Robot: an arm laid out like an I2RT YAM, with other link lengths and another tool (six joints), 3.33 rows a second.
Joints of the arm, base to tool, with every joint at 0 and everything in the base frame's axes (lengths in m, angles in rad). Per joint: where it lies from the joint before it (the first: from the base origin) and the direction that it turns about. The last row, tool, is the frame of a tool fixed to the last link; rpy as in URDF.
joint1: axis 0 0 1 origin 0 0 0.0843
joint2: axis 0 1 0 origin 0.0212 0.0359 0.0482
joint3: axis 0 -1 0 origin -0.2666 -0.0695 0
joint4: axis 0 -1 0 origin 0.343 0.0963 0.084
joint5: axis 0 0 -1 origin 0.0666 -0.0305 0.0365
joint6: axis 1 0 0 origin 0.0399 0 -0.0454
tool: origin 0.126 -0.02 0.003 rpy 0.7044 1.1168 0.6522
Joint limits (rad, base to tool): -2.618..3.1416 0..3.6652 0..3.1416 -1.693..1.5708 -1.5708..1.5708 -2.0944..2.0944
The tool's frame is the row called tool.
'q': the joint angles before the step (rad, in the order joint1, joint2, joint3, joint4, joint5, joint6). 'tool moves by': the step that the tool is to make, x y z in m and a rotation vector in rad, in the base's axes. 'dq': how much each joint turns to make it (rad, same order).
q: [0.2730 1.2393 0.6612 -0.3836 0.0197 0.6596]
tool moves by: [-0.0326 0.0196 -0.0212 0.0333 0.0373 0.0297]
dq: [0.0690 -0.0550 -0.0921 0.0109 -0.0136 0.0566]
